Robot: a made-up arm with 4 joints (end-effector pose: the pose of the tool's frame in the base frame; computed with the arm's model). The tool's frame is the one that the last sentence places. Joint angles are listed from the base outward.
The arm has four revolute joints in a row. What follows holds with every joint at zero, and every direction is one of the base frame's.
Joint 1 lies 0.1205 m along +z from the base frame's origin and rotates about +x.
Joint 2 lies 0.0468 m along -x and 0.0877 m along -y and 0.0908 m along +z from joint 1 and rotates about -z.
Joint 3 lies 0.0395 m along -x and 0.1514 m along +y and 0.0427 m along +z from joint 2 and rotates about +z.
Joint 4 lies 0.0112 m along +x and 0.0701 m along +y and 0.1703 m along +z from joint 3 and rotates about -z.
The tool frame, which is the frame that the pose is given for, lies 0.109 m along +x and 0.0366 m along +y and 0.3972 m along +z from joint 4; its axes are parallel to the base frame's.
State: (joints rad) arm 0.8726 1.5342 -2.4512 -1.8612
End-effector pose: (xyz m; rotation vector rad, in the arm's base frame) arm 0.0171 -0.6610 0.4234 0.5109 0.9161 -1.9648
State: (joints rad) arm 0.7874 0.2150 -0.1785 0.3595
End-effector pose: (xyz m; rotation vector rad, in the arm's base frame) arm 0.0887 -0.4393 0.6728 0.7491 0.2962 -0.7130
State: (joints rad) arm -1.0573 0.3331 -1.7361 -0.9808
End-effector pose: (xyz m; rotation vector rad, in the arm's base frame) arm 0.1046 0.5838 0.5124 -0.9470 -0.5731 -0.9811
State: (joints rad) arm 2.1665 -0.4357 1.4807 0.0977
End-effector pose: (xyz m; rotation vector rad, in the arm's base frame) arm -0.2785 -0.6455 -0.1765 1.4494 -1.8620 0.9873
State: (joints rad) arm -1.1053 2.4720 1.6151 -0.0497
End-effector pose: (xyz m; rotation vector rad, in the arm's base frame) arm 0.2403 0.5376 0.6120 -1.0422 -0.4450 -0.7216
